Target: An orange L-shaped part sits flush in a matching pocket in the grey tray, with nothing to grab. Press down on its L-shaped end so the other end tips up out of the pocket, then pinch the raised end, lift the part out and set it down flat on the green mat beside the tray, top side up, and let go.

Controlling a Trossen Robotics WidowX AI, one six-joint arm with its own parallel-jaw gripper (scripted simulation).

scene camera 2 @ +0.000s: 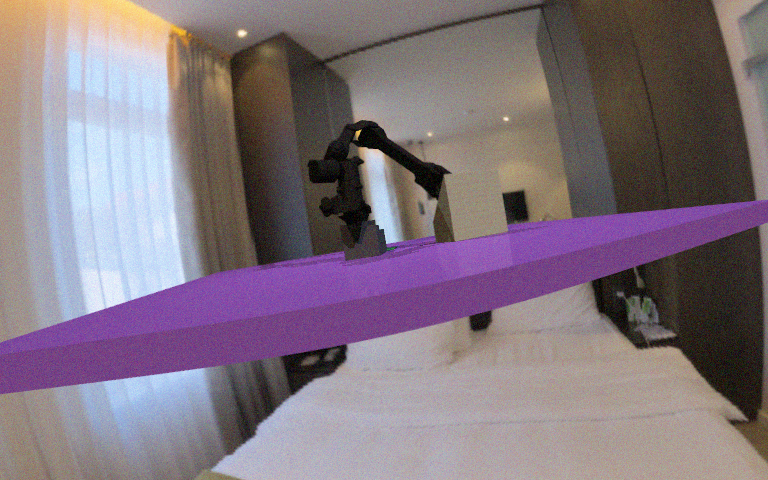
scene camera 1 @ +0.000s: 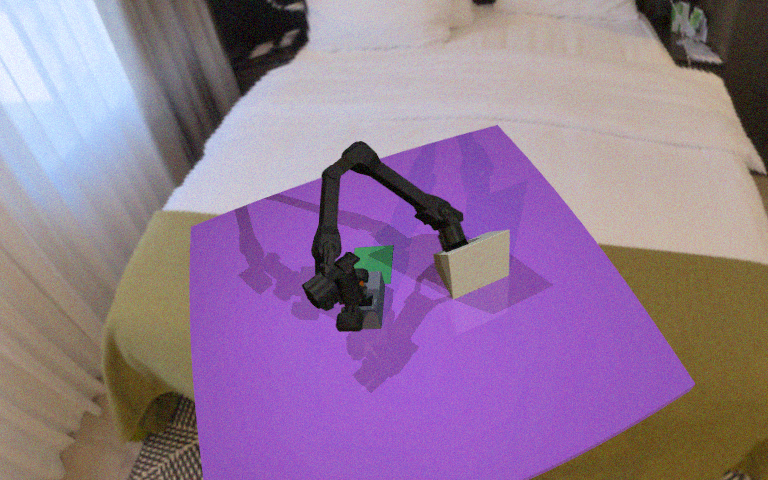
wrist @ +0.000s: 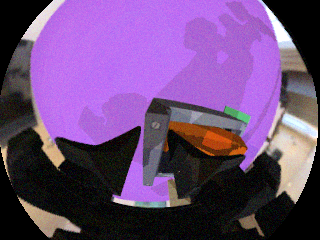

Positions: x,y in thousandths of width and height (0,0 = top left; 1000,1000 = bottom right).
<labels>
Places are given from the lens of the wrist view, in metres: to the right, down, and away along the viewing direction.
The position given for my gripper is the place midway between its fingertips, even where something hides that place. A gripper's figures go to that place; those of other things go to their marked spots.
my gripper (wrist: 483,548): -0.01, 0.01, 0.10
orange L-shaped part (wrist: 670,590): 0.06, 0.02, 0.06
</labels>
